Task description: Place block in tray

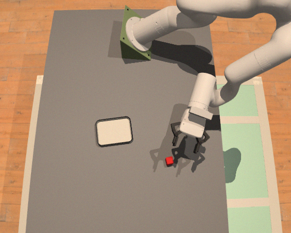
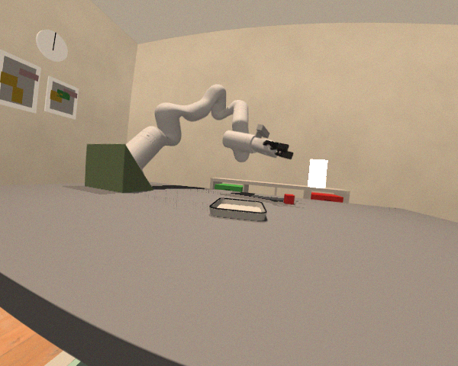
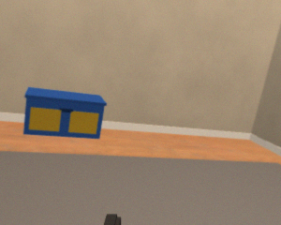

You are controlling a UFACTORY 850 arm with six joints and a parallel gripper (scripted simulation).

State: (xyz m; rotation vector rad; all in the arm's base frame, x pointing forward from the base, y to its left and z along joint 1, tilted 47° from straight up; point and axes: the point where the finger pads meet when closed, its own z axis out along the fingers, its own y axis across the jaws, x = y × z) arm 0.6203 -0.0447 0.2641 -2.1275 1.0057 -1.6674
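My hand is 20 mm short of the red block, 50 mm to the left of it and 190 mm above it. From my hand the other things lie so: white tray: 140 mm behind, 300 mm to the right, 190 mm below.
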